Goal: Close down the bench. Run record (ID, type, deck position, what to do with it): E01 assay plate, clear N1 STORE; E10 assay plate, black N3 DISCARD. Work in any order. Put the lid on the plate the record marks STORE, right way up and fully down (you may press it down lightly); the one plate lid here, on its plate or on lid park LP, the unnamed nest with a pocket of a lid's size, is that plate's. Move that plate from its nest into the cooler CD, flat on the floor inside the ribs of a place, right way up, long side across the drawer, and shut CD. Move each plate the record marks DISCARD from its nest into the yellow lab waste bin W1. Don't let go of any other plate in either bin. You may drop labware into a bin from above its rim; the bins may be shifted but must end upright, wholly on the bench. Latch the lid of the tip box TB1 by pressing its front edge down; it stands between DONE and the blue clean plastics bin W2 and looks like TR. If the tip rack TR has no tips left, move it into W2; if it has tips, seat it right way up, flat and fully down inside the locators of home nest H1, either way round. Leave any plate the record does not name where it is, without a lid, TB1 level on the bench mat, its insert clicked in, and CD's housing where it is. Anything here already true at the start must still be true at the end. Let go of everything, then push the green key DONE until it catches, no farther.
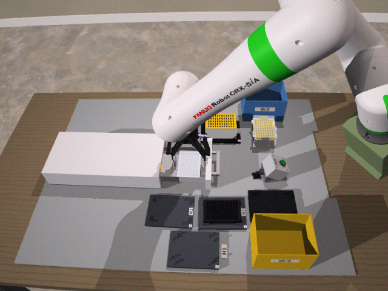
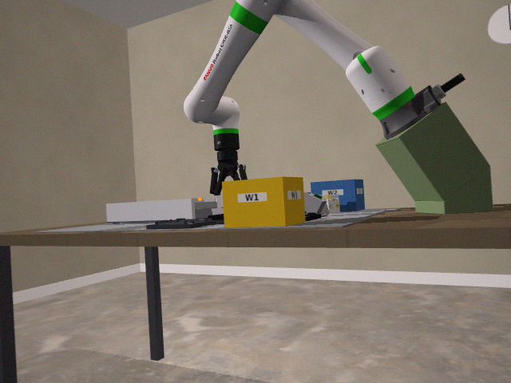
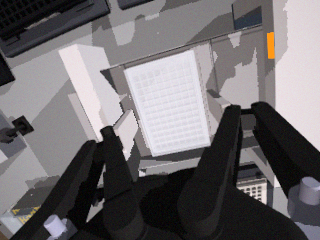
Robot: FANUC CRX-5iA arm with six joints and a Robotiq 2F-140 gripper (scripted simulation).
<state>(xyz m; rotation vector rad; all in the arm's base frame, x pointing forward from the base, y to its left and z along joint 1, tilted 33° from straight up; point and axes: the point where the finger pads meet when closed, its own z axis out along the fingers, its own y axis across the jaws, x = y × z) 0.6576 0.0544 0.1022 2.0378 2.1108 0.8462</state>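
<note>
My hand is 30 mm short of the cooler drawer and 20 mm above it. From my hand the other things lie so: pale plate (80 mm ahead, 190 mm to the right, 30 mm below); nest N1 (30 mm ahead, 200 mm to the left, 40 mm below); white cooler CD (170 mm ahead, 20 mm to the left, 10 mm below).
</note>
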